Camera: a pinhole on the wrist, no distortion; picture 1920 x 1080 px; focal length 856.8 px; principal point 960.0 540.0 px. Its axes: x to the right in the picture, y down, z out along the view. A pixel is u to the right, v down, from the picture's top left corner.
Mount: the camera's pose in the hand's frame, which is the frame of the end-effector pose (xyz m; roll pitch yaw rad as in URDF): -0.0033 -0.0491 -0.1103 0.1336 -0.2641 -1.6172
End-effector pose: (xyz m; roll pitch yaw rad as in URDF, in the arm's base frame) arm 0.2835 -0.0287 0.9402 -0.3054 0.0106 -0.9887
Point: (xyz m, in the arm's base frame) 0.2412 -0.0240 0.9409
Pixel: 1045 450
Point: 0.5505 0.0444 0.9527
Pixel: 183 904
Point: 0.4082 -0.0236 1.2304
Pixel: 1055 785
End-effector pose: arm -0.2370 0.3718 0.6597 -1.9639 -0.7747 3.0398
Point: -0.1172 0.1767 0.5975
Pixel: 1450 176
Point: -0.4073 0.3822 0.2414
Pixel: 237 250
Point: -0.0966 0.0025 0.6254
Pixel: 1647 314
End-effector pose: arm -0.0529 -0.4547 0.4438 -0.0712 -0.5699 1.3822
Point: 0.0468 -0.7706 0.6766
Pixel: 1484 423
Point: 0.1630 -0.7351 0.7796
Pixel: 1716 651
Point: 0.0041 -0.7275 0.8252
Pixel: 1350 650
